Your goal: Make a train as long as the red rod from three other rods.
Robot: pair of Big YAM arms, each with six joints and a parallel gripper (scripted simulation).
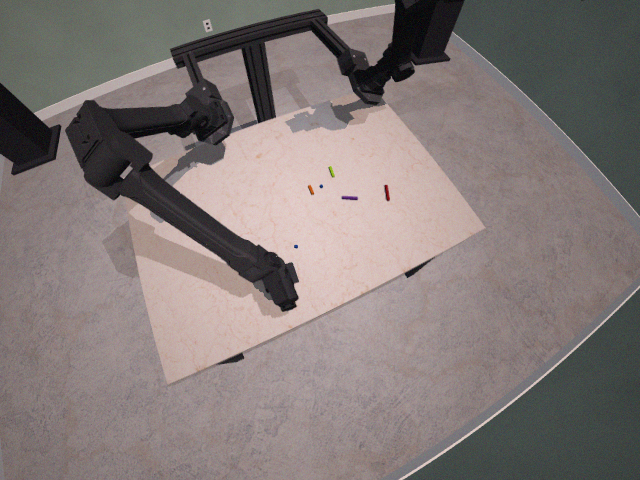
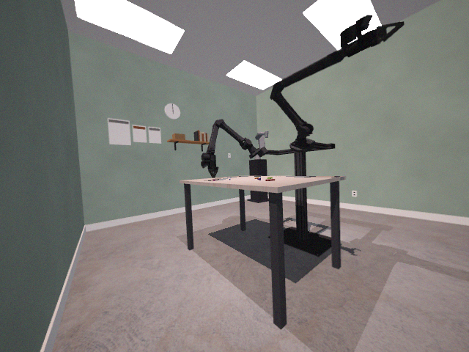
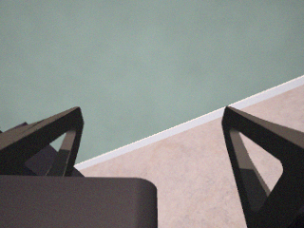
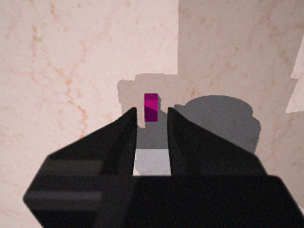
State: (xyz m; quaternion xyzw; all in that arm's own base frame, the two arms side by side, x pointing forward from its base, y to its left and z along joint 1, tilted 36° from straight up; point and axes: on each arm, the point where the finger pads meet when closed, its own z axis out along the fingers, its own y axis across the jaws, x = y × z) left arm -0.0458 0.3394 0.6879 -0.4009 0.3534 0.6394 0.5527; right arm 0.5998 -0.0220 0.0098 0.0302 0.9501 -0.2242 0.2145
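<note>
Right now my right hand is 30 mm above the magenta rod and 10 mm past it. The rest, counted from my right hand: purple rod: 340 mm to the left, 250 mm behind, 30 mm below; then orange rod: 330 mm behind, 210 mm to the left, 30 mm below; then lime rod: 390 mm behind, 320 mm to the left, 30 mm below.
</note>
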